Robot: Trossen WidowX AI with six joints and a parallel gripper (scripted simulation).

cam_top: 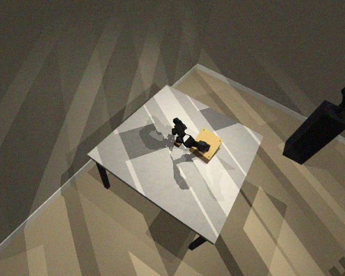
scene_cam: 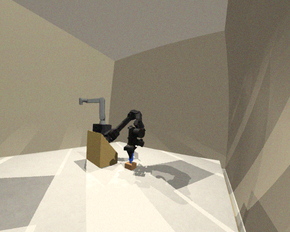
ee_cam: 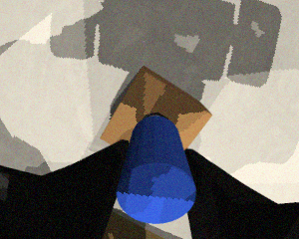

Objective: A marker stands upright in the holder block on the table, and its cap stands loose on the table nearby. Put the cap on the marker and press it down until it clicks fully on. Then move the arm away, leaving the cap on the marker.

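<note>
My gripper tip is 1 cm below the blue cap. Round my gripper tip: brown holder block: 6 cm below.
</note>
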